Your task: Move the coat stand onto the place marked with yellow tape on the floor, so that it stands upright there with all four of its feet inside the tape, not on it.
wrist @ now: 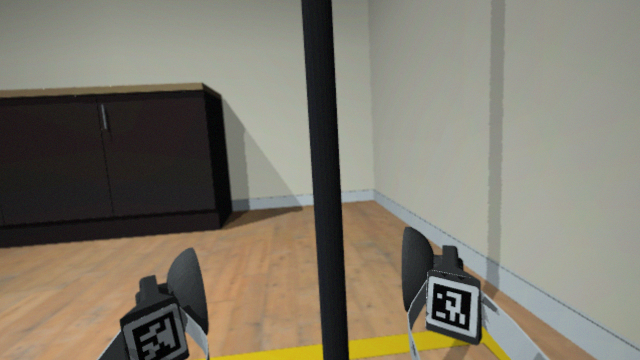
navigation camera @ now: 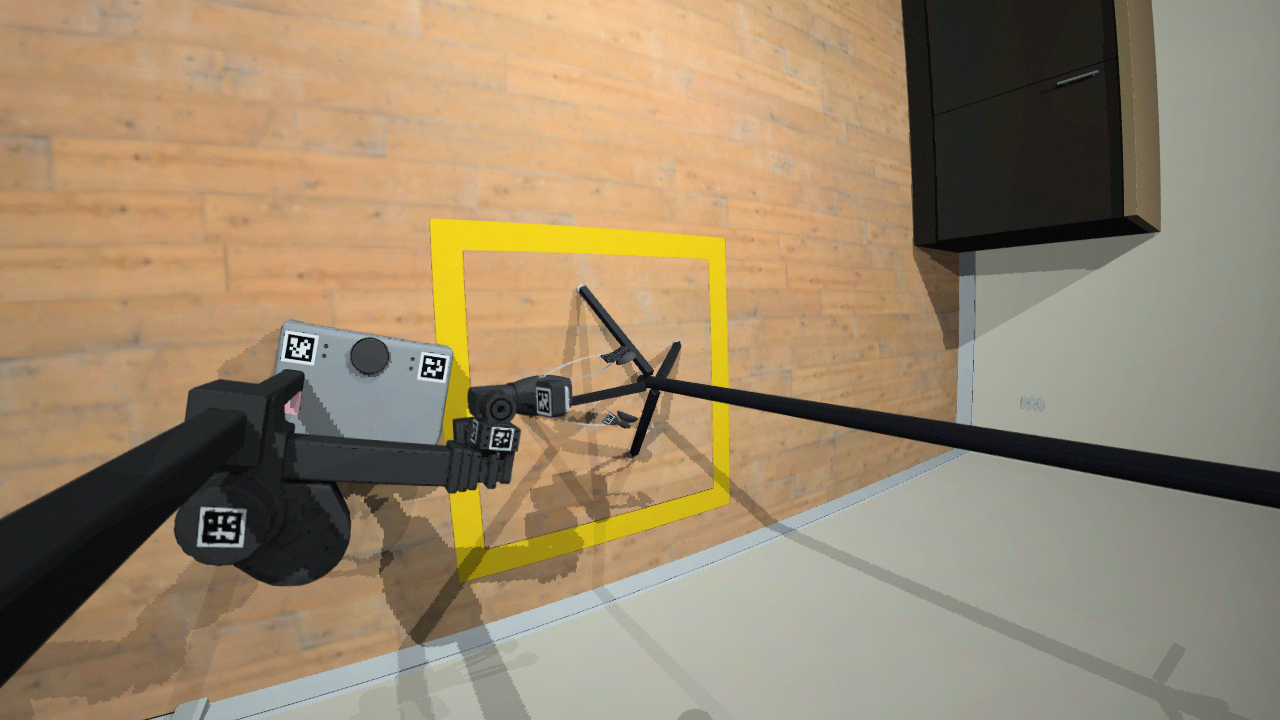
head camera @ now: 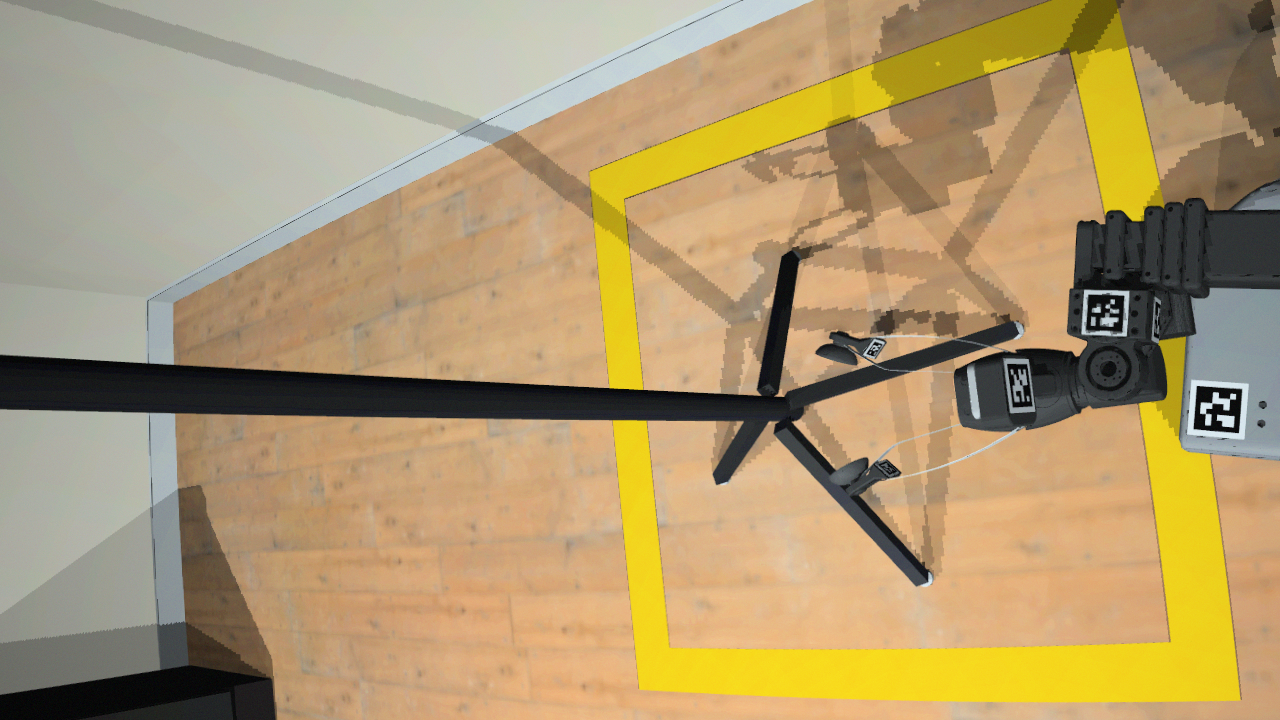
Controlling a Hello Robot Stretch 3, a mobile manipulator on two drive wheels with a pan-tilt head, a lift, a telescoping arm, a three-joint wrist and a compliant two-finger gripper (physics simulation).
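Where they show: gripper, fingertip midpoint: (wrist: 303, 265) (navigation camera: 635, 386) (head camera: 824, 415); robot's base at its link origin: (navigation camera: 369, 354).
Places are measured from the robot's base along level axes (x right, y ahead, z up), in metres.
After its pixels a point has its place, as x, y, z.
Observation:
The black coat stand (head camera: 447, 397) @(0.624, 0.039, 0.792) (navigation camera: 805, 406) @(0.624, 0.047, 0.738) (wrist: 324, 150) @(0.624, 0.040, 0.559) stands upright on its four legs. In the head camera view all four feet show on the floor inside the yellow tape square (head camera: 642, 537) @(1.027, 0.299, 0.001) (navigation camera: 581, 240) @(0.487, 0.408, 0.000) (wrist: 390, 344) @(1.114, -0.056, 0.001), apart from the tape. In the navigation camera view one foot is hidden under the gripper. My gripper (head camera: 844, 412) @(0.433, 0.033, 0.509) (navigation camera: 623, 386) @(0.433, 0.033, 0.509) (wrist: 303, 265) @(0.433, 0.033, 0.509) is open, on the robot's side of the pole. Its fingers are apart from the pole, above the legs. In the wrist view the pole shows beyond the fingertips, between them.
The robot base (head camera: 1228, 358) @(0.123, -0.057, 0.160) (navigation camera: 375, 394) @(0.023, -0.074, 0.160) is at the tape's near side. A dark cabinet (head camera: 134, 702) @(2.275, 0.931, 0.374) (navigation camera: 1020, 134) @(2.103, 1.305, 0.521) (wrist: 155, 160) @(2.122, 1.224, 0.473) stands against the far wall. A side wall (head camera: 268, 53) @(1.458, -0.465, 0.556) (navigation camera: 895, 626) @(1.281, -0.506, 0.647) (wrist: 565, 125) @(1.213, -0.523, 0.561) runs near one side of the square.

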